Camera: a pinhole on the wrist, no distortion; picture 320 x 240 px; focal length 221.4 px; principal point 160.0 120.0 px. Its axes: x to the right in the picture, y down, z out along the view. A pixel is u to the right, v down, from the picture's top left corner.
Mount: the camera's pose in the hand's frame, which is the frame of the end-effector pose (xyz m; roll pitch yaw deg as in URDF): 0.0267 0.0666 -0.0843 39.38 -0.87 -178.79
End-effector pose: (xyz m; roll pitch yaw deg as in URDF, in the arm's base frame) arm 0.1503 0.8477 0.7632 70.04 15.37 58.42
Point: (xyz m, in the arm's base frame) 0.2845 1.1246 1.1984
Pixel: 80 33
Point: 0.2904 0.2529 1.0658
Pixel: outside the picture
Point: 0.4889 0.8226 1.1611
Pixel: 154 181
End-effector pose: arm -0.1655 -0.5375 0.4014 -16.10 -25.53 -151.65
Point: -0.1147 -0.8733 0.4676
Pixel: 78 71
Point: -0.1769 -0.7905 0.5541
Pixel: 21 168
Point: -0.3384 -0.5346 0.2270
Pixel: behind the camera
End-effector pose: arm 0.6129 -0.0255 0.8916 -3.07 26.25 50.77
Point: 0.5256 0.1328 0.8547
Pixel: 76 87
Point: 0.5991 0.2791 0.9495
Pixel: 38 170
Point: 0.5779 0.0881 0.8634
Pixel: 54 206
